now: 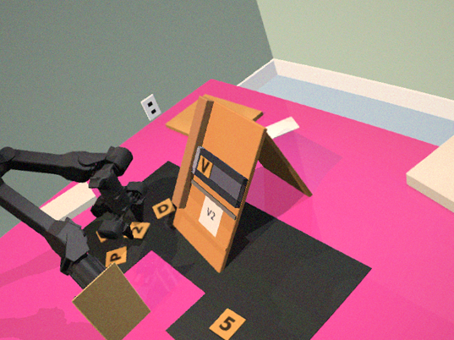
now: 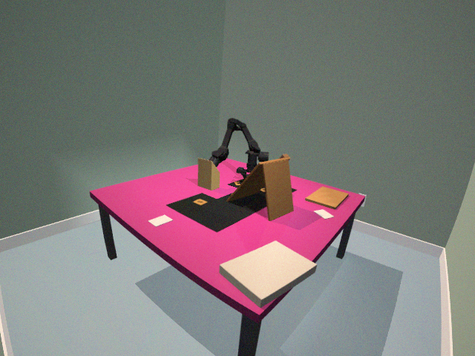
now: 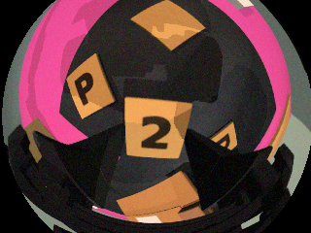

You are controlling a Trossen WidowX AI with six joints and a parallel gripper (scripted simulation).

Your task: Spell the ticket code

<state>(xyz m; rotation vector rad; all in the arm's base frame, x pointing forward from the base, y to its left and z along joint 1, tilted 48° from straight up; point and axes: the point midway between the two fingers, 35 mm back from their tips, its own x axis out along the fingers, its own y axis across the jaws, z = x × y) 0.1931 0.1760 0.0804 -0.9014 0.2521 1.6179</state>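
My gripper tip is now 22 cm to the left of the white ticket, 11 cm short of it and 6 cm below it. Also, from my gripper tip: white block 34 cm to the left, 5 cm behind, 1 cm below; orange flat panel 48 cm ahead, 19 cm to the left, 1 cm below; black mat 19 cm to the right, 2 cm below, 1 cm ahead.
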